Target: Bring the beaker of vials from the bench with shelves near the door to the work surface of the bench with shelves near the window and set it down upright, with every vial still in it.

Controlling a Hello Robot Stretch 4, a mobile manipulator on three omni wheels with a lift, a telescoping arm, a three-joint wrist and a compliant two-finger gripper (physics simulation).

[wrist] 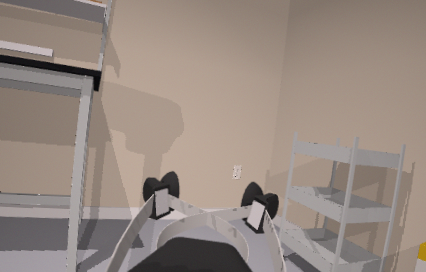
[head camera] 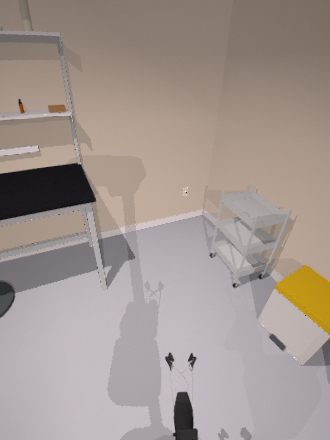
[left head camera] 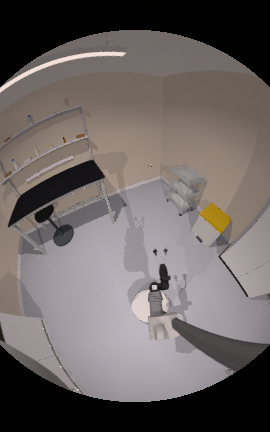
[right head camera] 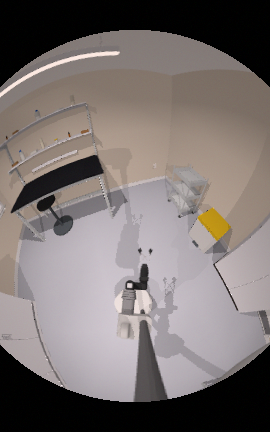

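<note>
A bench with shelves and a black top (head camera: 42,190) (left head camera: 60,187) (right head camera: 60,177) stands against the wall on the left. In the wrist view its near end shows at the left, with a grey leg (wrist: 81,150). The beaker of vials does not show in any view, and I cannot tell whether this bench is the one near the window or the one near the door. My gripper (head camera: 181,361) (left head camera: 160,251) (right head camera: 145,251) (wrist: 211,192) is open and empty, held out over the floor to the right of the bench and apart from it.
A stool (left head camera: 45,214) (right head camera: 46,202) stands at the bench's front. A three-tier grey cart (head camera: 256,218) (wrist: 352,175) stands by the right wall, with a white bin with a yellow lid (head camera: 307,295) (left head camera: 215,217) (right head camera: 214,224) nearer me. White cabinets (left head camera: 250,265) (right head camera: 245,277) stand at the far right.
</note>
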